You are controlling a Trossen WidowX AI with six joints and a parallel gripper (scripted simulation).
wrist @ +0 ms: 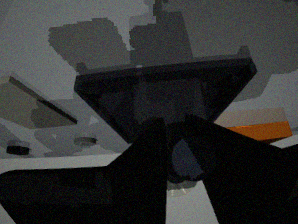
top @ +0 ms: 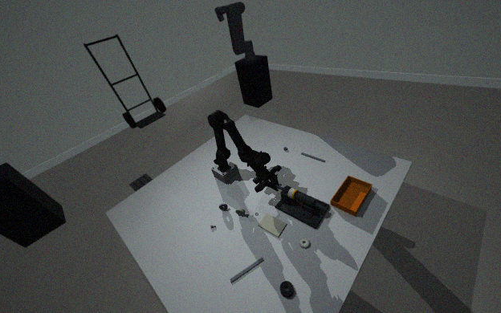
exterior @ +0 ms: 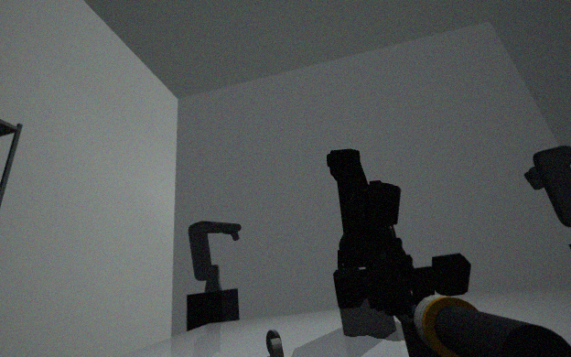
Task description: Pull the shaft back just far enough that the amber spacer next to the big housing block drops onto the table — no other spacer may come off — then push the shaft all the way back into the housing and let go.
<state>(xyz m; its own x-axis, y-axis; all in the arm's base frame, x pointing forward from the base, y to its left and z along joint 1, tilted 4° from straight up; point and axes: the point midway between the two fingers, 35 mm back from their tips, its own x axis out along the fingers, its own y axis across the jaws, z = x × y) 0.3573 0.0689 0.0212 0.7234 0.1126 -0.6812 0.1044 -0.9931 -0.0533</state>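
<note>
Right now the thin shaft is 6 cm ahead of my gripper tip, 1 cm to the left of it and 2 cm above it. Also, from my gripper tip: pale spacer 9 cm ahead, 1 cm to the left, 2 cm above; then amber spacer 10 cm ahead, 1 cm to the left, 2 cm above; then pale flat plate 8 cm ahead, 16 cm to the right, 5 cm below.
</note>
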